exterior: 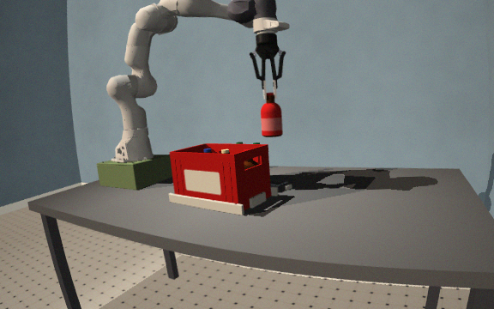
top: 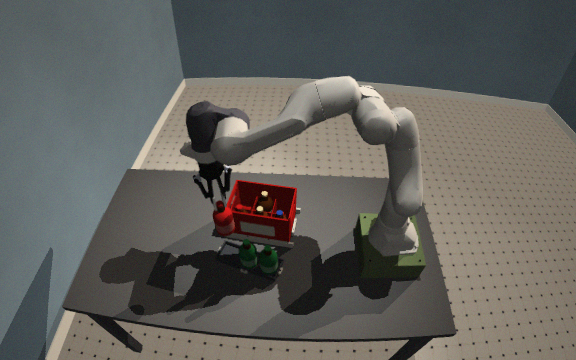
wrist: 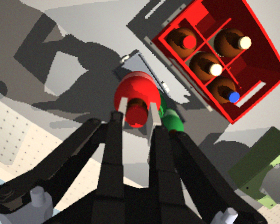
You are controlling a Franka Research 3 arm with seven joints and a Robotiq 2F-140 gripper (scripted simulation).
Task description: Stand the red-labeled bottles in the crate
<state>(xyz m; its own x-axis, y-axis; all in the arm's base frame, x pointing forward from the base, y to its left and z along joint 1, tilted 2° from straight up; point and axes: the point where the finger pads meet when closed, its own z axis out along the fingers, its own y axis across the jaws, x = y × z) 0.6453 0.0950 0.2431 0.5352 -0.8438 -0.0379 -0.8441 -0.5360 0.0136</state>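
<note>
Now: the red-labeled bottle 90 mm below my hand. Round my hand: red crate (270 mm below, 190 mm to the right, 110 mm behind).
</note>
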